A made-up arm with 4 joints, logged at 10 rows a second.
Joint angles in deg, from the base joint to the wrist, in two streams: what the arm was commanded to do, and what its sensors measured. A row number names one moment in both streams.
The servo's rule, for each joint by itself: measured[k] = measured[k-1] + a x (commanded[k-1-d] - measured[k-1]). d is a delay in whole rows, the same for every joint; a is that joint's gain. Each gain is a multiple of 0.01, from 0.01 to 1. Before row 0 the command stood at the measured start. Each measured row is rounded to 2 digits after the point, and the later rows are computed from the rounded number. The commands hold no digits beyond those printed.
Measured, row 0:
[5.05 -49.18 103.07 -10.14]
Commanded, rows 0 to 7:
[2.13 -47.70 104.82 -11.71]
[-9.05 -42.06 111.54 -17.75]
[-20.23 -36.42 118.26 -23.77]
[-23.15 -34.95 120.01 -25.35]
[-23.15 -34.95 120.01 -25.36]
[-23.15 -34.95 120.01 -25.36]
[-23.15 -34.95 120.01 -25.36]
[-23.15 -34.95 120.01 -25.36]
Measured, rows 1 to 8:
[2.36 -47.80 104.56 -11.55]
[-8.14 -42.46 110.49 -17.13]
[-19.26 -36.84 117.09 -23.11]
[-22.84 -35.08 119.57 -25.13]
[-23.13 -34.96 119.94 -25.34]
[-23.15 -34.95 120.00 -25.36]
[-23.15 -34.95 120.01 -25.36]
[-23.15 -34.95 120.01 -25.36]
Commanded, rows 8 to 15:
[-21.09 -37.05 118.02 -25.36]
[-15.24 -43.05 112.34 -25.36]
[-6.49 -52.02 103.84 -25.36]
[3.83 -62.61 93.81 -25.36]
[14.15 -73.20 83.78 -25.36]
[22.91 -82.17 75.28 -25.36]
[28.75 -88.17 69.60 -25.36]
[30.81 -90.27 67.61 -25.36]
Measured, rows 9 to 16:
[-21.25 -36.90 118.32 -25.36]
[-15.72 -42.62 113.24 -25.36]
[-7.23 -51.36 105.25 -25.36]
[2.95 -61.82 95.53 -25.36]
[13.25 -72.40 85.54 -25.36]
[22.14 -81.49 76.82 -25.36]
[28.22 -87.70 70.68 -25.36]
[30.60 -90.09 68.07 -25.36]

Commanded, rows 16 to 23:
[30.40 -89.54 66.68 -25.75]
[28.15 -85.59 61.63 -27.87]
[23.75 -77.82 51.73 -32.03]
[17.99 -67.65 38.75 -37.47]
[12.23 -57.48 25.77 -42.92]
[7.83 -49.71 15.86 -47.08]
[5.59 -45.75 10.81 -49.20]
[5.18 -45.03 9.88 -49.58]
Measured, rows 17 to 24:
[30.42 -89.58 66.89 -25.71]
[28.33 -85.87 62.42 -27.65]
[24.12 -78.38 53.33 -31.59]
[18.48 -68.40 40.94 -36.88]
[12.73 -58.24 28.05 -42.32]
[8.22 -50.31 17.69 -46.60]
[5.80 -46.07 11.84 -48.94]
[5.23 -45.10 10.17 -49.52]

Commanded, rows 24 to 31:
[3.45 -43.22 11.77 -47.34]
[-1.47 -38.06 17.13 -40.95]
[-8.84 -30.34 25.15 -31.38]
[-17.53 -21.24 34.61 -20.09]
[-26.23 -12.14 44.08 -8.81]
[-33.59 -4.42 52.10 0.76]
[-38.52 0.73 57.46 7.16]
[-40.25 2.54 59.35 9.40]
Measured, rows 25 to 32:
[3.59 -43.35 11.53 -47.56]
[-1.07 -38.43 16.29 -41.61]
[-8.22 -30.91 23.82 -32.40]
[-16.79 -21.92 32.99 -21.32]
[-25.47 -12.82 42.42 -10.06]
[-32.94 -5.01 50.65 -0.32]
[-38.07 0.33 56.44 6.41]
[-40.08 2.39 58.91 9.10]

